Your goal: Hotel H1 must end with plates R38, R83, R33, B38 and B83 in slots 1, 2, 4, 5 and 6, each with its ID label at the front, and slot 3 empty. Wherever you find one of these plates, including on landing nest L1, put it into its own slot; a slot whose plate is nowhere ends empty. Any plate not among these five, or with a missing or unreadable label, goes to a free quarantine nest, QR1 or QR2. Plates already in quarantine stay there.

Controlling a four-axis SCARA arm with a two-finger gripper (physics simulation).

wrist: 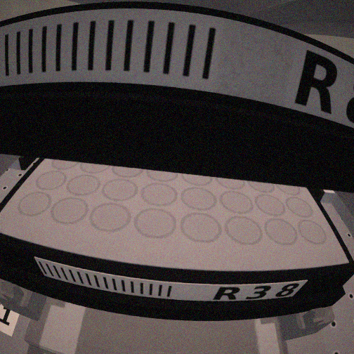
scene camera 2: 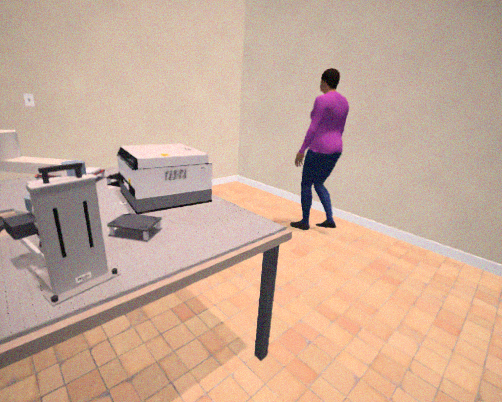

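Plate R38 (wrist: 175, 252), white-topped with a black rim, sits low and level in the wrist view, its ID label facing the camera. Above it, close to the camera, is a second black plate (wrist: 165, 125); its label starts "R8" and is cut off at the right edge. My gripper (wrist: 171, 179) is open around R38, with small dark fingertips showing just outside its two long sides; nothing is clamped. Hotel H1 (scene camera 2: 70, 235) appears as a grey tower with a black handle in the scene view; its panel hides the slots. I cannot read slot numbers.
A low dark-topped nest (scene camera 2: 135, 223) stands right of the hotel. A white instrument (scene camera 2: 167, 175) is behind it. A dark block (scene camera 2: 21, 226) shows left of the hotel. The table edge (scene camera 2: 200, 267) runs in front. A person (scene camera 2: 327, 125) stands beyond the table.
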